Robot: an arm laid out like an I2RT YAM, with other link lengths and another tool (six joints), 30 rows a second.
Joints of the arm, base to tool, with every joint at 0 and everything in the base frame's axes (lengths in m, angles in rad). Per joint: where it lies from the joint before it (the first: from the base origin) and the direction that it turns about. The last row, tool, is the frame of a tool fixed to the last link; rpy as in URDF.
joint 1: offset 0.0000 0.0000 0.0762 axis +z
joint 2: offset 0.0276 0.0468 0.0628 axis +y
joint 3: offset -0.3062 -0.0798 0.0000 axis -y
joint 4: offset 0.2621 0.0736 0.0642 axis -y
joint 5: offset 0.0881 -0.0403 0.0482 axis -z
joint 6: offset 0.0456 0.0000 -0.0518 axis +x
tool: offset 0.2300 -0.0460 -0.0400 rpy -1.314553 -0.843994 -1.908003
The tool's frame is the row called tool.
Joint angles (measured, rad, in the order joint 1, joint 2, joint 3, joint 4, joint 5, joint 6), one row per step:
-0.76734 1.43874 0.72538 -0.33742 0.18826 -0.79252
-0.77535 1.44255 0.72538 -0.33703 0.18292 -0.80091
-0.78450 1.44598 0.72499 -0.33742 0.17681 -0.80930
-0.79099 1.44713 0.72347 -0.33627 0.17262 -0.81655
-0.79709 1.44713 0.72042 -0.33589 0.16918 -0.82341
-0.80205 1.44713 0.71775 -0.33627 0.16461 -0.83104
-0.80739 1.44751 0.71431 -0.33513 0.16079 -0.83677
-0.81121 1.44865 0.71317 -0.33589 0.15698 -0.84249
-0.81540 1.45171 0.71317 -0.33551 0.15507 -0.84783
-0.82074 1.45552 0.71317 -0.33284 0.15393 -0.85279
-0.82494 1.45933 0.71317 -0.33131 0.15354 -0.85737
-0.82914 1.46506 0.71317 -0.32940 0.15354 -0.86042
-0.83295 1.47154 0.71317 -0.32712 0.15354 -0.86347
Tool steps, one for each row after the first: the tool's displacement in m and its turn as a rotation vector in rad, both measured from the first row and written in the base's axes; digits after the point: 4 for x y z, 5 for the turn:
-0.0016 -0.0009 -0.0016 0.00386 0.00318 0.00180
-0.0037 -0.0017 -0.0035 0.00877 0.00635 0.00284
-0.0051 -0.0024 -0.0045 0.01085 0.00820 0.00463
-0.0071 -0.0025 -0.0058 0.01338 0.01111 0.00610
-0.0084 -0.0022 -0.0072 0.01670 0.01388 0.00994
-0.0101 -0.0021 -0.0087 0.01973 0.01594 0.01140
-0.0110 -0.0019 -0.0099 0.02301 0.01822 0.01437
-0.0120 -0.0024 -0.0110 0.02499 0.02124 0.01571
-0.0132 -0.0037 -0.0120 0.02549 0.02350 0.01520
-0.0145 -0.0046 -0.0130 0.02648 0.02685 0.01513
-0.0160 -0.0054 -0.0148 0.02872 0.03076 0.01357
-0.0174 -0.0061 -0.0167 0.03126 0.03491 0.01240

